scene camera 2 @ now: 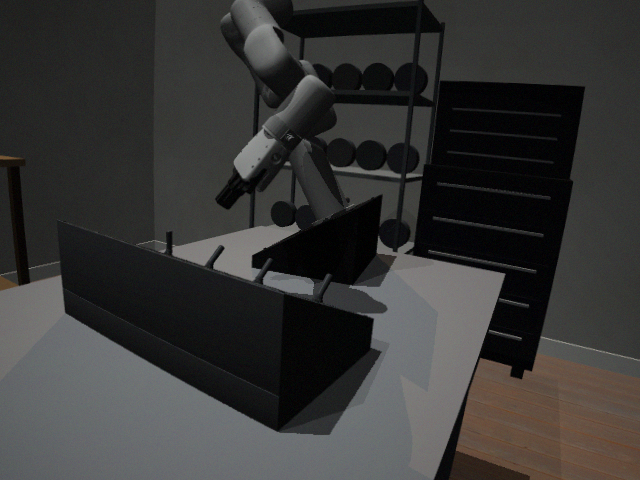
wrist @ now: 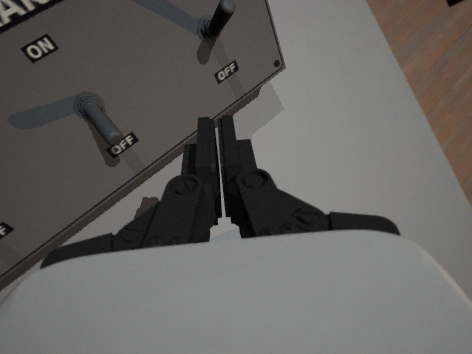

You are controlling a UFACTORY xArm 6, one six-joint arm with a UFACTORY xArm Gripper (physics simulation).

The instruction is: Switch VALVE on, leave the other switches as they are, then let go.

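Seen in the pictures: gripper, fingertip midpoint: (scene camera 2: 221, 204) (wrist: 218, 142); arm's base at its link origin: (scene camera 2: 334, 217).
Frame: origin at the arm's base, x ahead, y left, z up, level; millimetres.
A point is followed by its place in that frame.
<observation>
The switch box (scene camera 2: 170, 310) @(x 629, y 29, z -36 mm) (wrist: 150, 65) @(x 423, y -127, z -46 mm) stands on the table with its back to the scene camera. The VALVE switch (scene camera 2: 169, 242) @(x 413, y -184, z -20 mm) (wrist: 218, 21) @(x 408, y -182, z -13 mm) is the end one, at the top right in the wrist view; its lever leans away from its OFF label, unlike the others, and its name and ON label are out of view. The neighbouring switch (scene camera 2: 215, 256) @(x 417, y -63, z -26 mm) (wrist: 102, 121) @(x 410, y -68, z -17 mm) leans to OFF. Two more levers (scene camera 2: 264, 269) @(x 432, y 54, z -24 mm) (scene camera 2: 323, 287) @(x 449, y 173, z -25 mm) lean the same way in the scene view. My gripper (scene camera 2: 223, 200) @(x 355, y -100, z 60 mm) (wrist: 218, 142) @(x 355, y -100, z 60 mm) is shut and empty, raised above the panel's lower edge, apart from the levers.
A second dark slanted box (scene camera 2: 320, 253) @(x 122, y 21, z -71 mm) stands farther back on the grey table (scene camera 2: 465, 299) @(x 45, y 368, z -138 mm), near the arm's base. A shelf rack (scene camera 2: 406, 134) with dark round objects and a black drawer cabinet (scene camera 2: 491, 206) stand behind. Part of a wooden table (scene camera 2: 16, 222) shows at far left.
</observation>
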